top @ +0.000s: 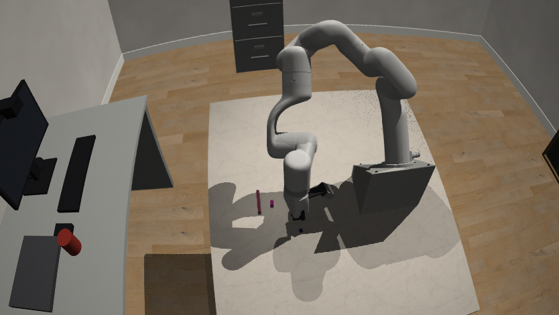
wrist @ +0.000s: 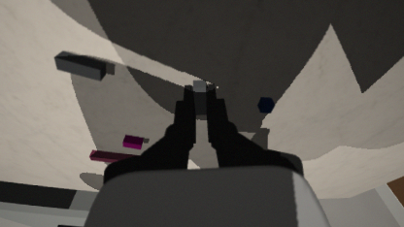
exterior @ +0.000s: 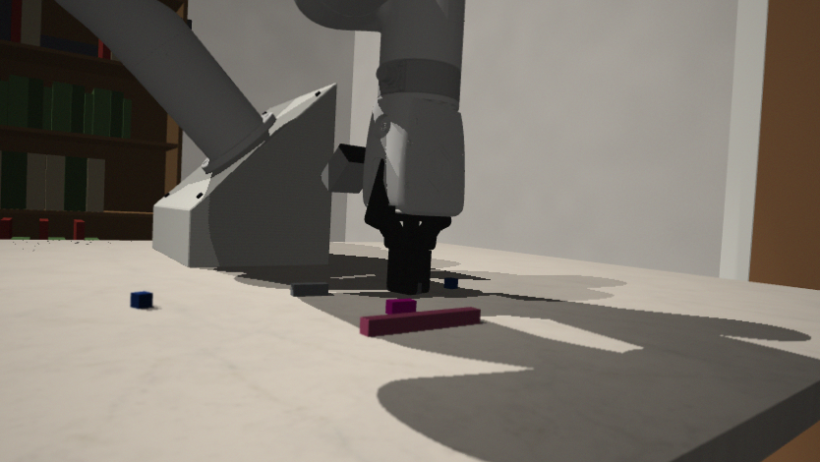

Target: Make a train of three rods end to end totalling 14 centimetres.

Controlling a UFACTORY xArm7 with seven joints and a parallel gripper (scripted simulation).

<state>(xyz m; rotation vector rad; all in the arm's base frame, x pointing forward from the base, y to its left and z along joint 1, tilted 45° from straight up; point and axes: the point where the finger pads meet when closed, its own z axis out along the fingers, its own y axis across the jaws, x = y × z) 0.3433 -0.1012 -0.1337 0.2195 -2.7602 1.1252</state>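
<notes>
Right now the magenta rod is 7 cm ahead of my hand, 7 cm to the right of it and 2 cm below it. The rest, counted from my hand: pink rod: 11 cm ahead, 8 cm to the right, 2 cm below; grey rod: 2 cm behind, 9 cm to the right, 2 cm below.
</notes>
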